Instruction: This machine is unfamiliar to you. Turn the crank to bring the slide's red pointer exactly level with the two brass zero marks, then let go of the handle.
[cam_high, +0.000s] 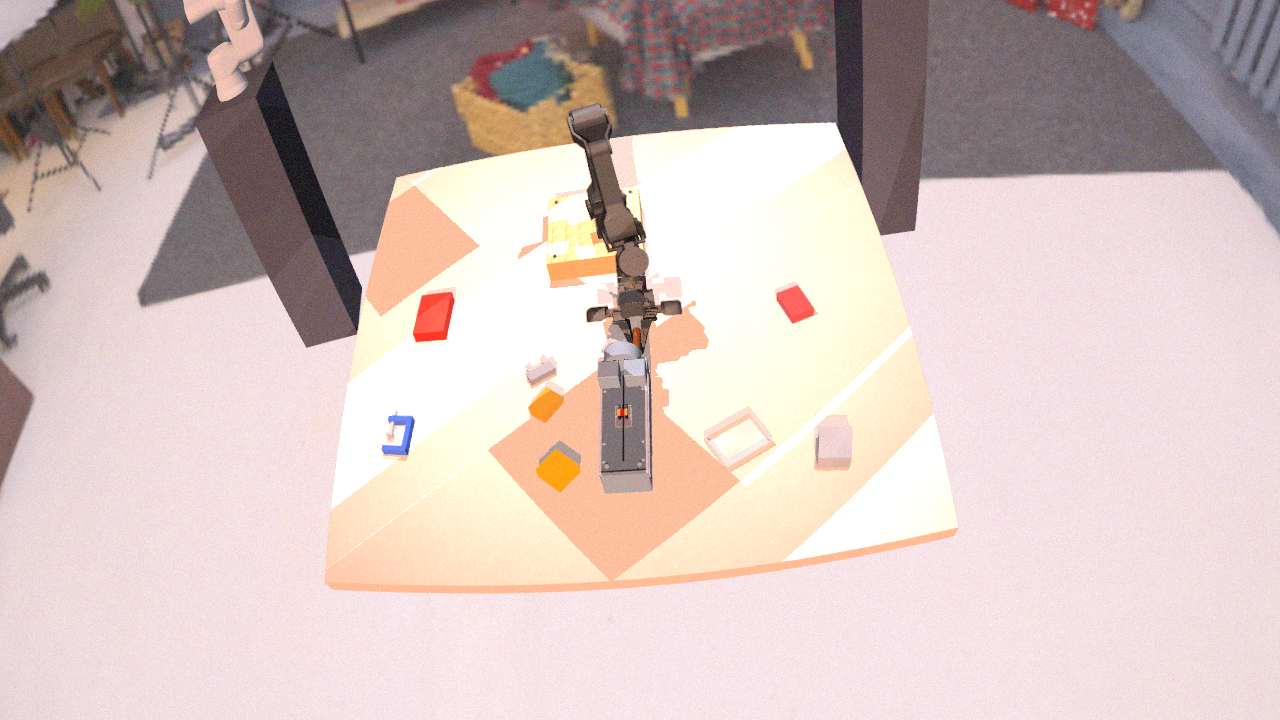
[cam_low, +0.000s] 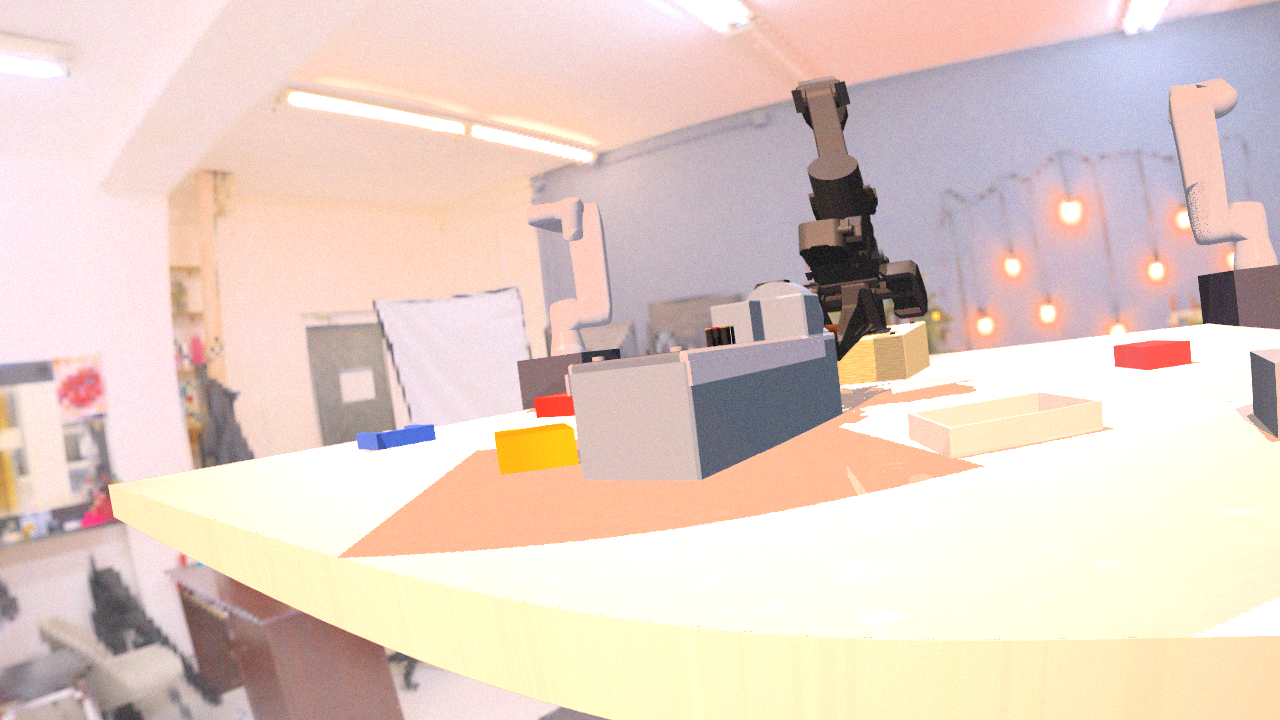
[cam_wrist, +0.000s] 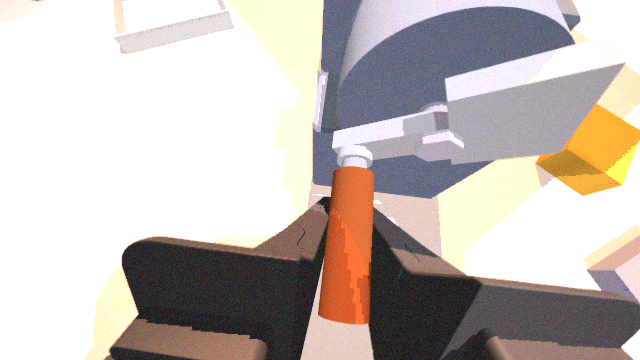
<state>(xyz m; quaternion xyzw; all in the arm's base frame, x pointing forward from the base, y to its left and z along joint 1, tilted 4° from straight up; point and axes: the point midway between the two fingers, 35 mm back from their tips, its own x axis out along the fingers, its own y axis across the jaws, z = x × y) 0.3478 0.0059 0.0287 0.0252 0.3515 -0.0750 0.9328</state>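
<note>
Now: gripper tip 2 cm past the orange crank handle and 2 cm below it. Also, from my gripper tip: shallow white tray 23 cm ahead, 15 cm to the left, 4 cm below; red pointer 16 cm ahead, 5 cm to the right, 3 cm above; yellow cube 21 cm ahead, 20 cm to the right, 4 cm below.
</note>
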